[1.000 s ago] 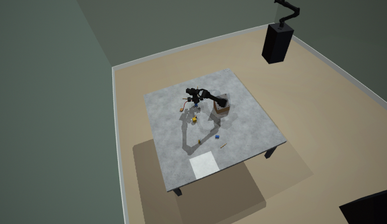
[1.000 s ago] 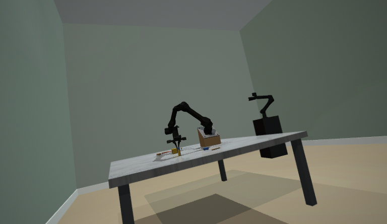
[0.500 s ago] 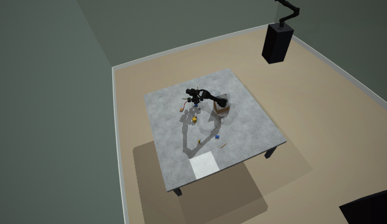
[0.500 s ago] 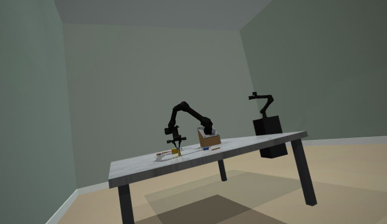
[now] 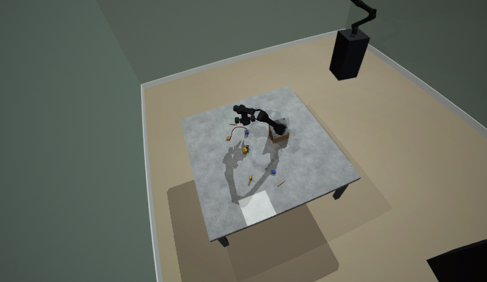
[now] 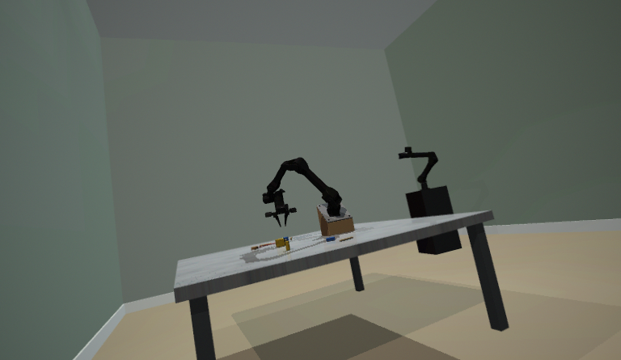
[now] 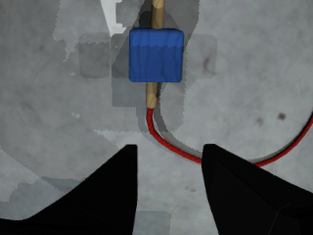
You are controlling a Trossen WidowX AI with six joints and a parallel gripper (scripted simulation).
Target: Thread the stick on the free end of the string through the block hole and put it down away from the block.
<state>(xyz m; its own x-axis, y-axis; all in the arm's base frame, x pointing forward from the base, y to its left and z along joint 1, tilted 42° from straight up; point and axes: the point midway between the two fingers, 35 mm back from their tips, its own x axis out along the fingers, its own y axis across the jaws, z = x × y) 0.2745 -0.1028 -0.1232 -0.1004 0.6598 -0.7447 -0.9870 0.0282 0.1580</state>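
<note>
Right now my gripper tip is 30 mm to the right of the blue cube and 80 mm above it. The rest, counted from my gripper tip: thin wooden stick (20 mm to the left, 80 mm below); round wooden button (190 mm ahead, 40 mm to the left, 80 mm below).
</note>
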